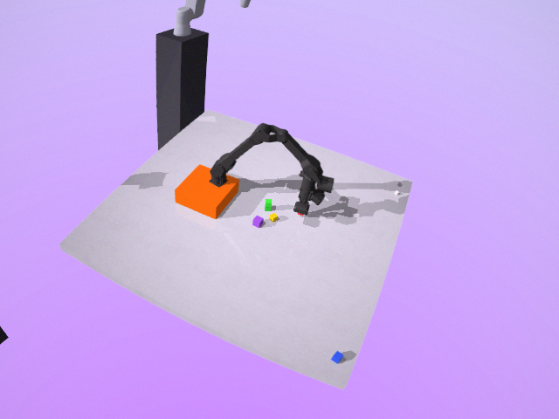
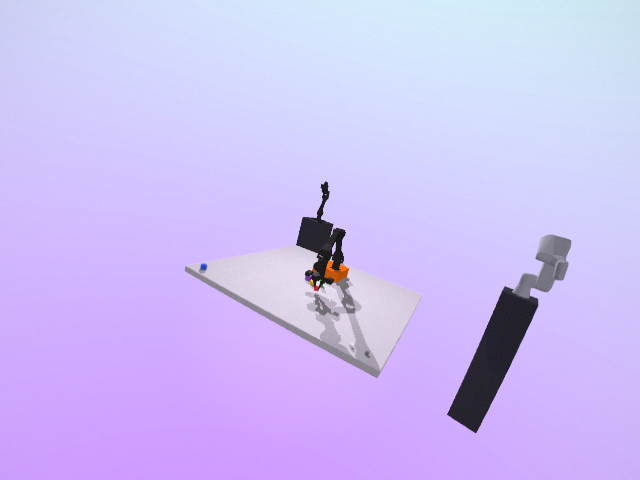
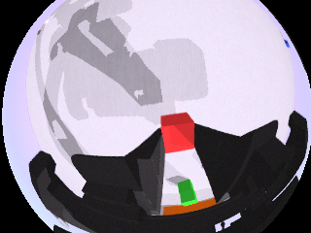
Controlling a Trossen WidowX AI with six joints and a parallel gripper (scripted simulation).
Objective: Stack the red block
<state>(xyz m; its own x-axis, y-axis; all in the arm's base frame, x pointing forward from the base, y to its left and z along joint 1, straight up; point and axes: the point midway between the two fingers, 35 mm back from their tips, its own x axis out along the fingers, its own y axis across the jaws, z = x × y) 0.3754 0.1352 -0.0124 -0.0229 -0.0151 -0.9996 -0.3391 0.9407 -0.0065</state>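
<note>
Now: the yellow block 8 cm behind my gripper tip, 10 cm to the right of it and 1 cm below it. The rest, counted from my gripper tip: blue block (50 cm ahead, 53 cm to the right, 1 cm below); then purple block (11 cm behind, 17 cm to the right, 1 cm below); then red block (right at my gripper tip).
</note>
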